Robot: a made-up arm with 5 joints.
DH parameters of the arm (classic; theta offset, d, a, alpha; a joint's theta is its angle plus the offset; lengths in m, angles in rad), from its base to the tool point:
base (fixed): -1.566 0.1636 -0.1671 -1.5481
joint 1: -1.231 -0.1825 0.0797 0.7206
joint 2: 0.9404 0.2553 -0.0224 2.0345
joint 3: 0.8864 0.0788 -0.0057 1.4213
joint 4: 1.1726 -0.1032 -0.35 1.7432
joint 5: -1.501 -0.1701 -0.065 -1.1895
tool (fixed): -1.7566 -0.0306 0 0
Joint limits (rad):
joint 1: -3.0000..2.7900
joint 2: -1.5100..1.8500
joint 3: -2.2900..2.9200
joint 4: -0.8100..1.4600
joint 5: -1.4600..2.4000
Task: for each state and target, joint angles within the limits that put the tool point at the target. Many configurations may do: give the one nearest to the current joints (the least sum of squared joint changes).
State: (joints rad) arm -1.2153 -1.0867 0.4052 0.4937 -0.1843
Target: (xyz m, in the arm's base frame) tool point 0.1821 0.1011 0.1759
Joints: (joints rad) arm -1.0838 -0.6512 0.2908 0.4824 -0.7107
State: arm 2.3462 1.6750 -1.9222 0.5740 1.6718
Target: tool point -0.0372 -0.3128 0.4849
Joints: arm 2.0502 1.6842 -1.2297 0.4396 1.3969
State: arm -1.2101 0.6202 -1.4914 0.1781 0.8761
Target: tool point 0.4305 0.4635 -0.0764
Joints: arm -1.6436 1.6366 -2.2900 -0.6295 1.2076
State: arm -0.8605 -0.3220 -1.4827 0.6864 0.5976
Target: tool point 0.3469 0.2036 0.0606
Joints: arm -0.8153 -0.6874 -1.5954 0.6555 0.7809
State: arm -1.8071 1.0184 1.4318 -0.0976 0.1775
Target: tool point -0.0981 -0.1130 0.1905
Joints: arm -2.2017 1.1815 1.3328 -0.1085 0.3997
